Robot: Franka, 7 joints.
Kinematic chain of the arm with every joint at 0, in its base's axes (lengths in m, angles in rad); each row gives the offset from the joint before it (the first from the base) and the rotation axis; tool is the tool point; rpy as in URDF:
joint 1: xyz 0 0 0.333 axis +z
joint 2: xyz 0 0 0 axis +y
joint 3: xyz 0 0 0.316 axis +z
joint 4: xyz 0.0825 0 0 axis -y
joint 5: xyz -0.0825 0 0.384 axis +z
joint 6: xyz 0 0 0 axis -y
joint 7: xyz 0.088 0 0 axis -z
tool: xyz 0 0 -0.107 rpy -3.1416 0 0
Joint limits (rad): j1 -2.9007..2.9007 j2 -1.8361..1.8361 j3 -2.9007..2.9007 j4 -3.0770..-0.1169 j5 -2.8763..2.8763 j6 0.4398..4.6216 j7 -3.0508..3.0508
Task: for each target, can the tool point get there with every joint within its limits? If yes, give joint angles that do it. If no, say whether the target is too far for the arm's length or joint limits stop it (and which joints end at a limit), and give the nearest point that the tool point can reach.
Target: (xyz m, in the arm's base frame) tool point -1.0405 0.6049 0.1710
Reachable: no: too far | nearest point -0.7350 0.4273 0.2186 | short by 0.357 m
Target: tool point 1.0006 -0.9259 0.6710
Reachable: no: too far | nearest point 0.6112 -0.5655 0.5395 | short by 0.547 m
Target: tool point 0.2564 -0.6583 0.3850
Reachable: yes | joints -0.8376 0.6883 -0.3240 -1.2976 2.2253 3.3385 -1.5363
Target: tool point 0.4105 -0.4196 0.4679
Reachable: yes | joints -1.7857 0.3673 0.8859 -1.8673 1.3980 1.4538 2.3974
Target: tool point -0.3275 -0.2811 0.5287
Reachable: yes | joints -0.3998 0.9440 -2.1909 -2.4622 0.8022 2.4154 0.1131
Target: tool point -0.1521 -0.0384 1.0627
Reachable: yes | joints -1.6492 -0.6390 -0.3720 -1.0198 0.3462 1.6346 1.2577
